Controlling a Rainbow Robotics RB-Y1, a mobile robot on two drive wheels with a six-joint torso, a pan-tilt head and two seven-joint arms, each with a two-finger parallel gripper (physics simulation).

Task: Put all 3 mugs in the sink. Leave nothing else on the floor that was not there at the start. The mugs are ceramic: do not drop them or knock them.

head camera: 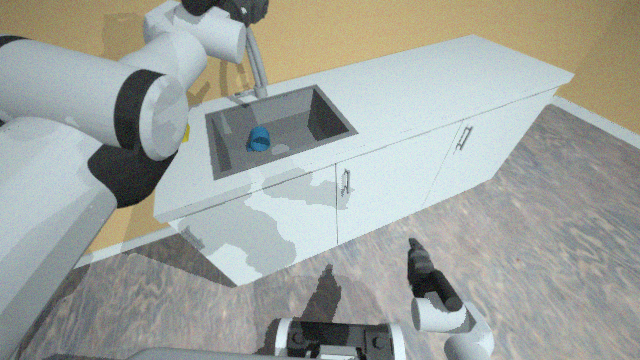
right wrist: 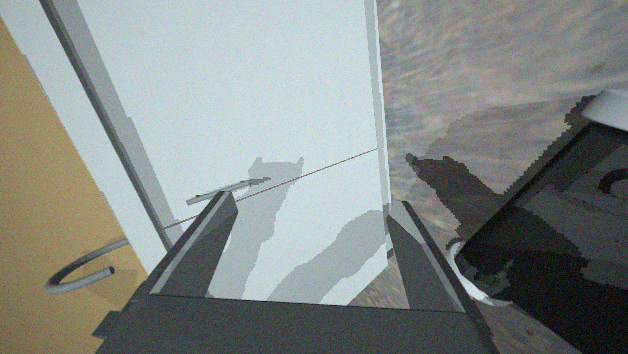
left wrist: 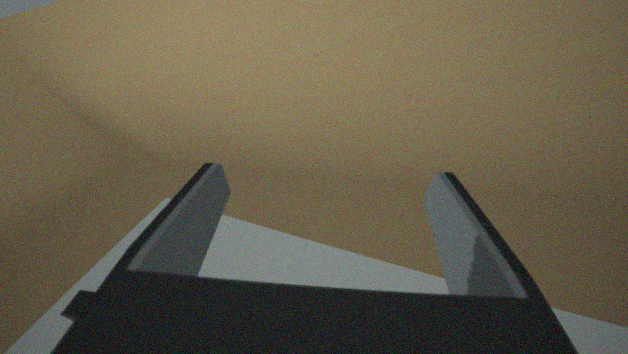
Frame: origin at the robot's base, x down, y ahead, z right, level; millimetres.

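Seen in the pictures: left gripper, between the fingertips: [left wrist: 324, 182]; right gripper, between the fingertips: [head camera: 411, 254] [right wrist: 312, 205]; robot's base, origin of its link: [head camera: 338, 345].
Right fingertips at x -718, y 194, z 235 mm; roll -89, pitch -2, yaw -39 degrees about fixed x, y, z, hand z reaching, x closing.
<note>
Pixels of each thing's top centre, then the offset from my right fingertips to it. "spot": a spot on its surface instead. Level surfaces: height alone.
- blue mug, a spot on its surface: [head camera: 259, 139] spot: dx -10, dy +577, dz -633 mm
- yellow object, centre of its top: [head camera: 175, 126] dx -237, dy +389, dz -866 mm
- counter, height of its surface: dx -192 mm
- Wood-patterned floor, height of its surface: dx +718 mm
A blue mug [head camera: 259, 139] is in the grey sink [head camera: 320, 131], left of its middle; whether it stands or lies is hard to tell. No other mug shows in these views. My left gripper [left wrist: 324, 182] is open and empty, facing the ochre wall above the white counter; in the head view it is at the top edge, up and left of the sink, partly cut off. My right gripper [right wrist: 312, 205] [head camera: 413, 243] is open and empty, low in front of the cabinet doors.
The grey faucet [head camera: 256, 65] [right wrist: 80, 281] rises behind the sink. A yellow object [head camera: 186, 133] on the counter [head camera: 415, 80] is mostly hidden by my left arm. Cabinet handles [head camera: 346, 182] [right wrist: 212, 193] stick out in front. Wood-patterned floor [head camera: 560, 210] lies before the cabinet.
</note>
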